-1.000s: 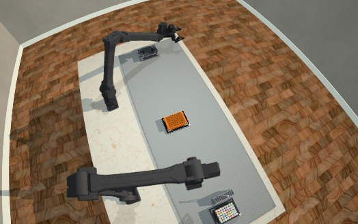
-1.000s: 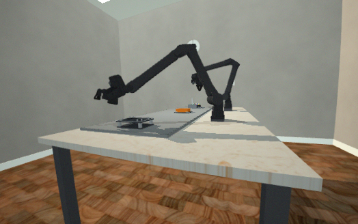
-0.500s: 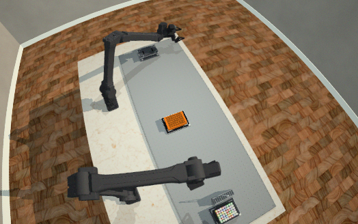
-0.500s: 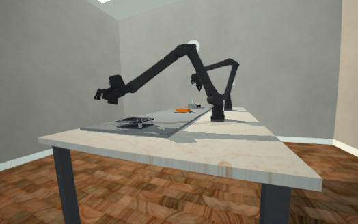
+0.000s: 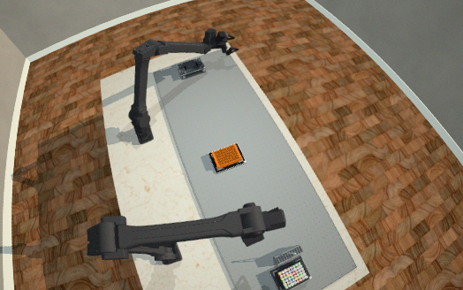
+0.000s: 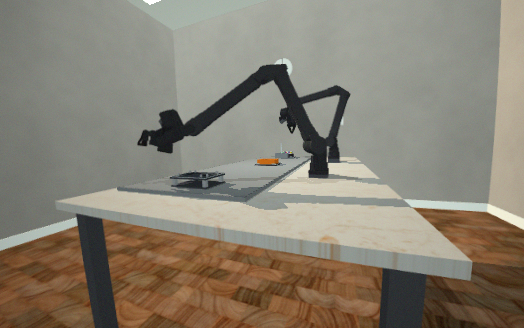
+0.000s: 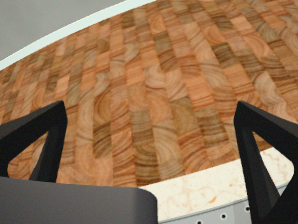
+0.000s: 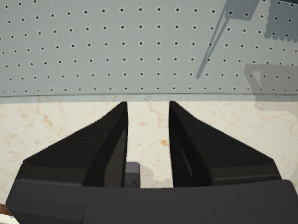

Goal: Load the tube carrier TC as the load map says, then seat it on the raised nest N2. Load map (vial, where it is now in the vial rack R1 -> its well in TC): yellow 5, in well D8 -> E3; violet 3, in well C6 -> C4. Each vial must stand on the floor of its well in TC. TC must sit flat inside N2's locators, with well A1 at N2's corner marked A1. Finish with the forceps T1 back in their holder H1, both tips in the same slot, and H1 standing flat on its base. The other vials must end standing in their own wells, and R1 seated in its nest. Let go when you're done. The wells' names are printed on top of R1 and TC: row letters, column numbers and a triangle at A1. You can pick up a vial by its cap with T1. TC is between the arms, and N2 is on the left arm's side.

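Now: right hand 15 cm short of the slotted grey holder, 14 cm to the left of it and 22 cm above it.
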